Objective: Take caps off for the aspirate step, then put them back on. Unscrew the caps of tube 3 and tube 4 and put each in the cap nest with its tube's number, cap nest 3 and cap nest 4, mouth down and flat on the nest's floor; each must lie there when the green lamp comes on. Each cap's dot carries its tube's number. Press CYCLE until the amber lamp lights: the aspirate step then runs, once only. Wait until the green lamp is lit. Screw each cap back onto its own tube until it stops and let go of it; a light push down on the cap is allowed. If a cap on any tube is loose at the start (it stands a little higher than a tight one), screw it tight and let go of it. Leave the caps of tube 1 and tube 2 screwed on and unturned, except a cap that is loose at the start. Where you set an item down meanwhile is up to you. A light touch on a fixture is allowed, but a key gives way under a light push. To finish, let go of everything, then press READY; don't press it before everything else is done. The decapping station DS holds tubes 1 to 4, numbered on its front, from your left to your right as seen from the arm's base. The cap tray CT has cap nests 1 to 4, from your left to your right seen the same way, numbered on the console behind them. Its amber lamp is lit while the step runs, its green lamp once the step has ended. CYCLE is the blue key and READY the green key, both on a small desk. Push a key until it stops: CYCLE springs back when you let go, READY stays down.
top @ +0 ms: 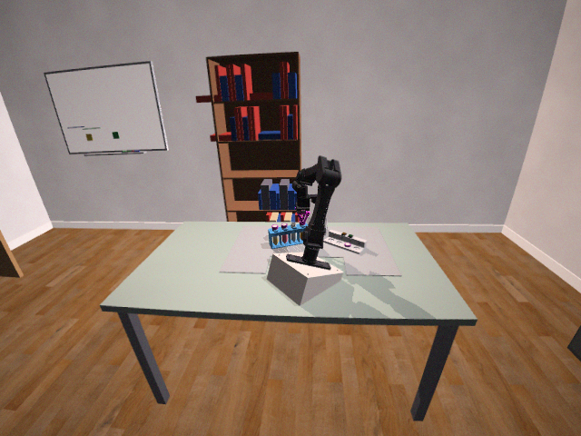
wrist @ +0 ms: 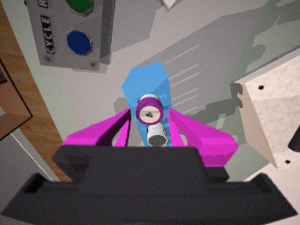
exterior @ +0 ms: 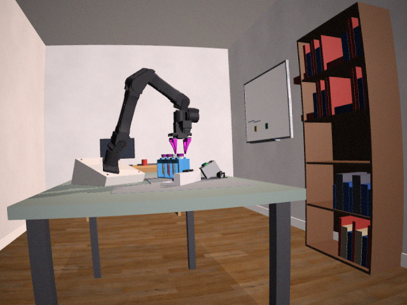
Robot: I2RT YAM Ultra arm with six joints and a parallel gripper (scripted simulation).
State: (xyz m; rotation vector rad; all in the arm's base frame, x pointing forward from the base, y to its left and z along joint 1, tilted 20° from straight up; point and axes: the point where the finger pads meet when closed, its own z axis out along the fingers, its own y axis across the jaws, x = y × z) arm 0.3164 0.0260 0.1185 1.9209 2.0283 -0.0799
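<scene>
The purple cap lies 10 mm below my hand. Also, from my hand: grey key desk (100 mm ahead, 90 mm to the right, 70 mm below); then blue cycle key (90 mm ahead, 70 mm to the right, 60 mm below); then green ready key (110 mm to the right, 80 mm ahead, 60 mm below).
</scene>
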